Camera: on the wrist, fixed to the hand. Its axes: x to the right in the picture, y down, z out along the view.
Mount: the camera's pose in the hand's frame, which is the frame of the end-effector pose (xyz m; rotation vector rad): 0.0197 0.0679 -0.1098 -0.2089 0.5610 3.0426
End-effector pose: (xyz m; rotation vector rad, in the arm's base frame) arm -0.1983 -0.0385 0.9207 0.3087 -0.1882 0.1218
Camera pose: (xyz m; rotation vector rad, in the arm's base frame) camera -0.1710 0.0618 0.8417 0.5166 -0.0658 -3.0734
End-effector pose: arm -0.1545 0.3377 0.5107 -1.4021 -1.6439 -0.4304
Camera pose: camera -0.0471 0.2877 0.5656 -1.7947 1.7230 0.7916
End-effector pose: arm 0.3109 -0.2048 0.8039 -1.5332 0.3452 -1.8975
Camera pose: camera 0.2281 -0.2897 0.7491 0.5138 1.5582 0.4853
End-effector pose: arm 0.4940 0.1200 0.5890 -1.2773 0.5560 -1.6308
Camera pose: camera 0.4206 0.0514 0.5055 0.7019 1.5122 0.8760
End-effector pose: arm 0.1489 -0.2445 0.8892 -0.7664 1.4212 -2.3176
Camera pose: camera 0.0674 -0.2067 0.7944 1.3816 0.7962 0.2758
